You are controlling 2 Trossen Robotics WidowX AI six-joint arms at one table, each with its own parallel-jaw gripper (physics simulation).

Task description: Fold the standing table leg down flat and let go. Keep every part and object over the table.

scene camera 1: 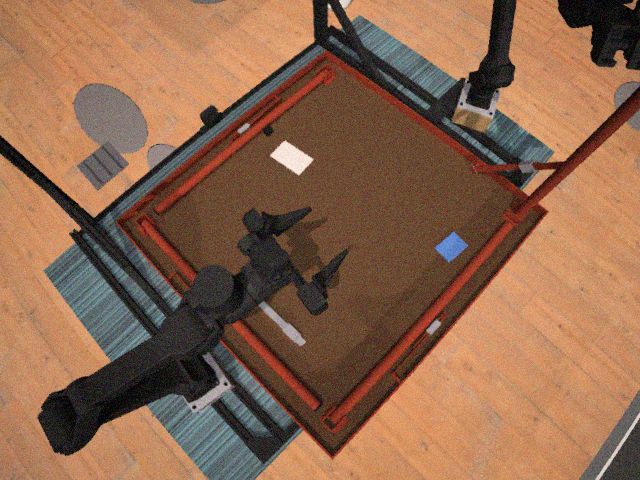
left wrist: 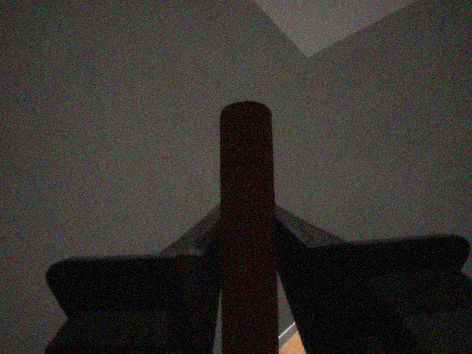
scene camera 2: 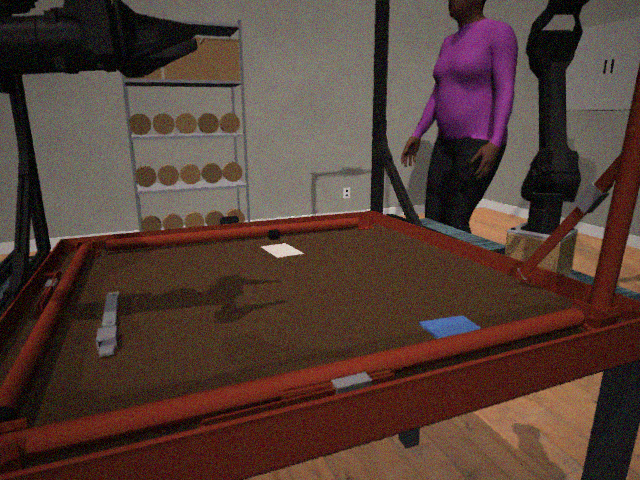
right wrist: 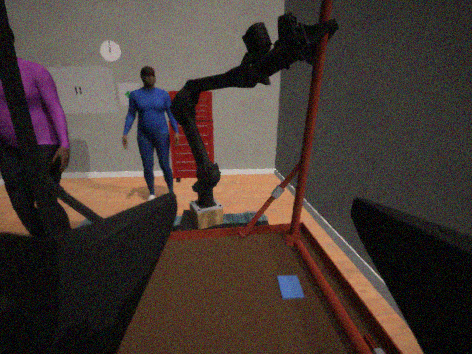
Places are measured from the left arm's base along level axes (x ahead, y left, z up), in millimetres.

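Pixels of known places: left gripper, fingertip midpoint: (right wrist: pixel 337 23); right gripper, fingertip midpoint: (scene camera 1: pixel 328 229) (scene camera 2: pixel 195 38) (right wrist: pixel 263 204); left arm's base at its link origin: (scene camera 1: pixel 479 97) (scene camera 2: pixel 542 229) (right wrist: pixel 205 203); right arm's base at its link origin: (scene camera 1: pixel 199 379).
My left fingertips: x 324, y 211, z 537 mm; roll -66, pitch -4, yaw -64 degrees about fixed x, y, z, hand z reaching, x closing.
Note:
For each thing: its middle in the pictures, then the offset to it from my left fingertips. "spot": a spot on its surface instead. Level surfaces: height alone.
- upturned table at its surface level: 588 mm down
- grey tool at the middle of its body: (scene camera 2: pixel 110 316) (scene camera 1: pixel 268 310) 399 mm ahead, 509 mm right, 582 mm down
- white sheet at a spot on its surface: (scene camera 2: pixel 282 250) (scene camera 1: pixel 293 158) spot: 5 mm ahead, 618 mm right, 596 mm down
- blue square at a spot on its surface: (scene camera 2: pixel 448 326) (scene camera 1: pixel 450 247) (right wrist: pixel 290 287) spot: 103 mm ahead, 167 mm right, 579 mm down
- small black block at the middle of its body: (scene camera 2: pixel 274 234) (scene camera 1: pixel 268 130) 48 mm back, 714 mm right, 589 mm down
The standing red table leg (scene camera 1: pixel 599 135) (scene camera 2: pixel 617 232) (left wrist: pixel 248 175) (right wrist: pixel 307 135) rises nearly upright from a corner of the upturned table (scene camera 1: pixel 372 129) (scene camera 2: pixel 361 289) (right wrist: pixel 225 280). Its jointed brace (scene camera 1: pixel 498 167) (scene camera 2: pixel 550 245) (right wrist: pixel 261 211) slopes from the leg to the table's rim. My left gripper (left wrist: pixel 243 208) (right wrist: pixel 337 23) is shut on the leg high up, near its top end; the fingertips are partly hidden behind it. My right gripper (scene camera 1: pixel 328 229) (scene camera 2: pixel 217 36) (right wrist: pixel 263 204) is open and empty above the table, well away from the leg.
Other red legs (scene camera 1: pixel 248 139) (scene camera 1: pixel 279 366) (scene camera 1: pixel 423 320) lie flat along the rim. A grey tool (scene camera 1: pixel 281 323) (scene camera 2: pixel 109 320), a white sheet (scene camera 1: pixel 292 157) (scene camera 2: pixel 282 250), a blue square (scene camera 1: pixel 451 246) (scene camera 2: pixel 448 326) (right wrist: pixel 290 287) and a small black block (scene camera 1: pixel 267 130) (scene camera 2: pixel 273 234) lie on the table. People stand beyond it.

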